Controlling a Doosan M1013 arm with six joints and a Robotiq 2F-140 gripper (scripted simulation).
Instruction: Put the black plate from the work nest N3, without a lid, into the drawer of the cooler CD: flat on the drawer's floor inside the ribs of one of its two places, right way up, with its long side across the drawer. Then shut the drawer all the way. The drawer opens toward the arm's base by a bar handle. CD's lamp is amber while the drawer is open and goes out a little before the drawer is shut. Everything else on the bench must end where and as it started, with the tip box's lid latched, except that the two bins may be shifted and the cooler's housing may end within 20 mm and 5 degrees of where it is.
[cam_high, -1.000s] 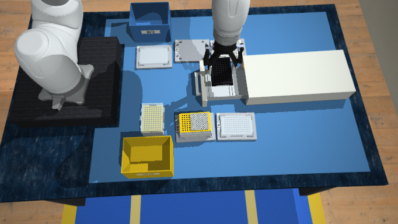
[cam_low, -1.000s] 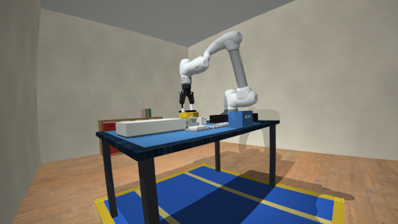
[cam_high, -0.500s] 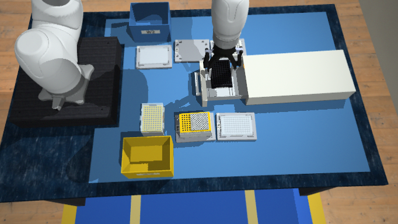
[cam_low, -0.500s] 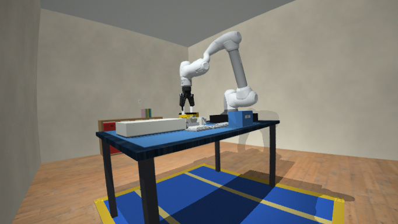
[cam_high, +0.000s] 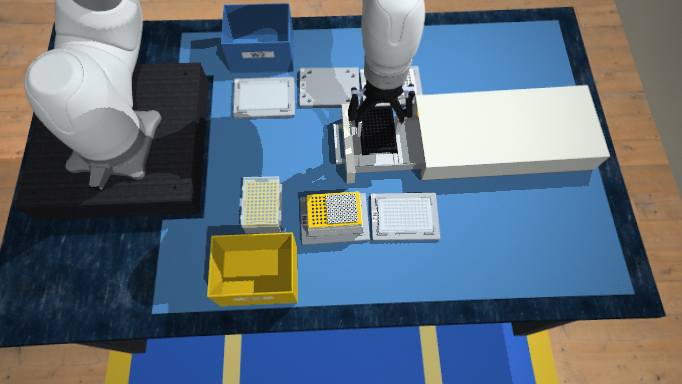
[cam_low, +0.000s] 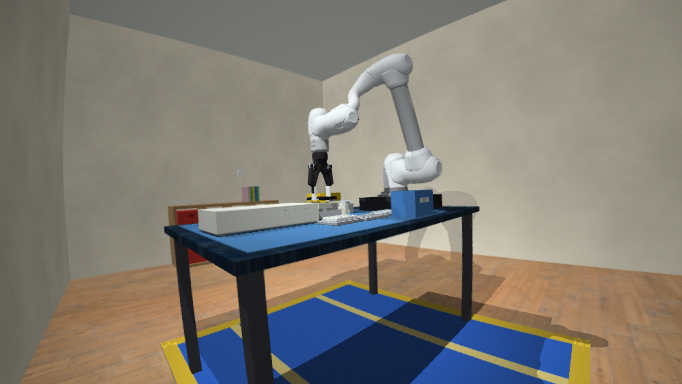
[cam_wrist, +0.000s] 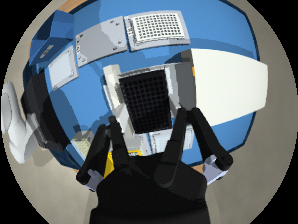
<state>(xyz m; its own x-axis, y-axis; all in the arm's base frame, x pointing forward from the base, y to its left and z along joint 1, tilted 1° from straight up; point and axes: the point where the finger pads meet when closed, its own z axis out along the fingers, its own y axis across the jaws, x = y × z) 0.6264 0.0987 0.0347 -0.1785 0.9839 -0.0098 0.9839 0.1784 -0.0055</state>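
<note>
Now: the drawer 3 cm ahead of my hand, 1 cm to the left of it and 9 cm below it. From my hand the other things lie so: white plate (3 cm ahead, 19 cm to the left, 10 cm below); then yellow rack (9 cm behind, 21 cm to the right, 6 cm below); then black plate (2 cm below).
</note>
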